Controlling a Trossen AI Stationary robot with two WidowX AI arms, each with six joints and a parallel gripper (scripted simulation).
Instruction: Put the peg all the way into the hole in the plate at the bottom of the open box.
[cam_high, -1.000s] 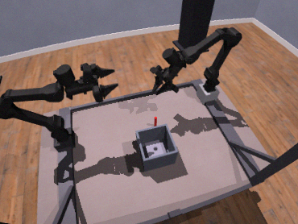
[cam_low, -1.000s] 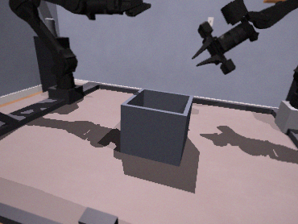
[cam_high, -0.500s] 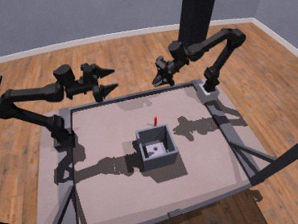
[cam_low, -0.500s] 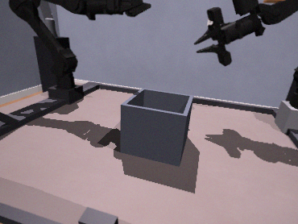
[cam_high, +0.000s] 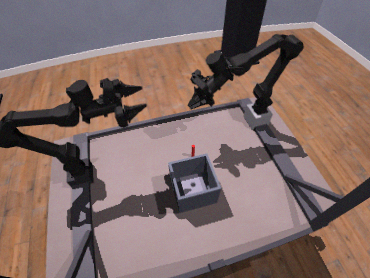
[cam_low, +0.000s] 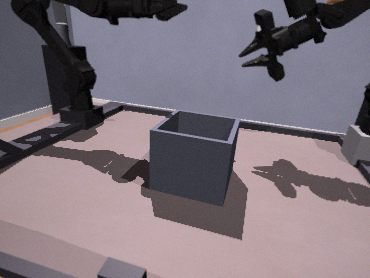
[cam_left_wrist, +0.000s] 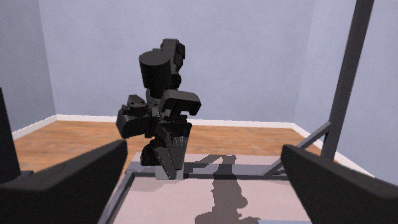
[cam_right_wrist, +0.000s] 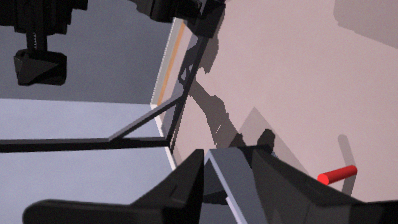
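My right hand is 23 cm above the red peg, 7 cm past it and 3 cm to the right of it. Also, from my right hand: light plate: 24 cm behind, 23 cm below, 10 cm to the left.
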